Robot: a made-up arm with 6 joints. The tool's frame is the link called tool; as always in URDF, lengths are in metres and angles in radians. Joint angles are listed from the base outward.
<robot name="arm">
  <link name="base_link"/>
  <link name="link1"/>
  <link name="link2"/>
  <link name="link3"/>
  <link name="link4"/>
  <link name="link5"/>
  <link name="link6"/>
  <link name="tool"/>
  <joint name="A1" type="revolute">
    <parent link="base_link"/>
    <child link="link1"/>
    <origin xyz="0 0 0.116" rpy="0 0 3.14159"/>
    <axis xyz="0 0 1"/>
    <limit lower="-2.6" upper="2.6"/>
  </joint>
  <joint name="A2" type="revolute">
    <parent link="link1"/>
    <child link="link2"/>
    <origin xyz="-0.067 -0.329 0.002" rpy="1.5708 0 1.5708"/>
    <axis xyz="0 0 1"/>
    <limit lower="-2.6" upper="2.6"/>
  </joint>
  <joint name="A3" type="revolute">
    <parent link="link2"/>
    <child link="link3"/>
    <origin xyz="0.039 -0.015 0.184" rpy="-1.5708 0 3.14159"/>
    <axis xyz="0 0 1"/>
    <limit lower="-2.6" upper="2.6"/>
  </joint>
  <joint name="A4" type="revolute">
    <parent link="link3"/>
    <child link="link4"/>
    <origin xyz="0.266 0.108 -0.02" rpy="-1.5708 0 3.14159"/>
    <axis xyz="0 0 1"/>
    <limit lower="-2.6" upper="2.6"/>
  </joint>
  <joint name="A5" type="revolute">
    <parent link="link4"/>
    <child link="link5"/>
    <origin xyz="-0.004 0.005 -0.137" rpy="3.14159 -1.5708 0"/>
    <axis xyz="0 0 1"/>
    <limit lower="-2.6" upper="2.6"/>
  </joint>
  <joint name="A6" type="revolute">
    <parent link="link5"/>
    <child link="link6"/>
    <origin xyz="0.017 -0.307 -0.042" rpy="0 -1.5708 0"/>
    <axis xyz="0 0 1"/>
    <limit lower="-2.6" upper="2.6"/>
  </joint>
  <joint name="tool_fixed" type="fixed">
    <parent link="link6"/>
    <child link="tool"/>
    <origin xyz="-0.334 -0.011 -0.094" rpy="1.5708 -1.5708 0"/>
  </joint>
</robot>
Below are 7 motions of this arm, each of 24 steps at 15 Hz.
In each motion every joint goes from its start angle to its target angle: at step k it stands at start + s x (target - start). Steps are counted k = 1, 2, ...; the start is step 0. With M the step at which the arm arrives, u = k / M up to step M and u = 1 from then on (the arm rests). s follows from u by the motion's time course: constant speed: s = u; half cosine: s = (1 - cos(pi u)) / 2; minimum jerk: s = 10 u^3 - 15 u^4 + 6 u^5.
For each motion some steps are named. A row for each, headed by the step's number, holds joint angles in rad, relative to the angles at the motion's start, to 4 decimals.
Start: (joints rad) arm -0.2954 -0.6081 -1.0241 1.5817 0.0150 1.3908
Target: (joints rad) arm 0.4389 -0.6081 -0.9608 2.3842 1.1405 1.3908
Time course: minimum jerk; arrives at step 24
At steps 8, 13, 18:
8: 0.1541 0.0000 0.0133 0.1684 0.2362 0.0000
13: 0.4243 0.0000 0.0366 0.4637 0.6503 0.0000
18: 0.6583 0.0000 0.0567 0.7194 1.0090 0.0000

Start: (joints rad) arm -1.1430 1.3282 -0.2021 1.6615 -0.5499 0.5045
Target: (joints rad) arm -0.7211 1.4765 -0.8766 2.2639 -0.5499 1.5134
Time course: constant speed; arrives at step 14
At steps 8, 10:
8: 0.2411 0.0847 -0.3854 0.3442 0.0000 0.5765
10: 0.3014 0.1059 -0.4818 0.4303 0.0000 0.7206

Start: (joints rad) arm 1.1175 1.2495 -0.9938 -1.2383 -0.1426 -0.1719
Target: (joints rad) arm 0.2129 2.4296 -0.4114 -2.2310 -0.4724 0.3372
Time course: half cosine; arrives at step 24
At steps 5, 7, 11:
5: -0.0935 0.1219 0.0602 -0.1026 -0.0341 0.0526
7: -0.1770 0.2309 0.1139 -0.1942 -0.0645 0.0996
11: -0.3933 0.5130 0.2532 -0.4316 -0.1434 0.2213

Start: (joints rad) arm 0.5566 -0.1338 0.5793 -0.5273 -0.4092 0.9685
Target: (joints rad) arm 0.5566 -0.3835 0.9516 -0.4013 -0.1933 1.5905
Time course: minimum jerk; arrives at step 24
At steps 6, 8, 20, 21, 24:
6: 0.0000 -0.0258 0.0385 0.0130 0.0223 0.0644
8: 0.0000 -0.0524 0.0781 0.0264 0.0453 0.1305
20: 0.0000 -0.2408 0.3591 0.1215 0.2082 0.5999
21: 0.0000 -0.2457 0.3663 0.1240 0.2124 0.6120
24: 0.0000 -0.2497 0.3723 0.1260 0.2159 0.6220

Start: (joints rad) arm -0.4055 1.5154 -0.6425 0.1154 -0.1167 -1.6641
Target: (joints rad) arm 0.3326 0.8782 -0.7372 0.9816 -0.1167 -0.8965
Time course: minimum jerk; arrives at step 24
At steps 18, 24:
18: 0.6617 -0.5712 -0.0849 0.7765 0.0000 0.6881
24: 0.7381 -0.6372 -0.0947 0.8662 0.0000 0.7676

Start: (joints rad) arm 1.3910 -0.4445 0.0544 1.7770 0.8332 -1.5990
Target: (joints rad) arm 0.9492 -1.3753 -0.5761 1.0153 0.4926 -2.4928
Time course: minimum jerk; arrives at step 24
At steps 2, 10, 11, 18, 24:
2: -0.0022 -0.0047 -0.0032 -0.0039 -0.0017 -0.0045
10: -0.1531 -0.3226 -0.2185 -0.2640 -0.1181 -0.3098
11: -0.1865 -0.3930 -0.2662 -0.3216 -0.1438 -0.3774
18: -0.3961 -0.8344 -0.5652 -0.6829 -0.3053 -0.8013
24: -0.4418 -0.9308 -0.6305 -0.7617 -0.3406 -0.8938

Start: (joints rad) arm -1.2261 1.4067 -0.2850 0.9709 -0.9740 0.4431
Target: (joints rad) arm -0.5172 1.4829 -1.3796 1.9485 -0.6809 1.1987
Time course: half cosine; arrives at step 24
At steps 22, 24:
22: 0.6968 0.0749 -1.0760 0.9609 0.2881 0.7427
24: 0.7089 0.0762 -1.0946 0.9776 0.2931 0.7556

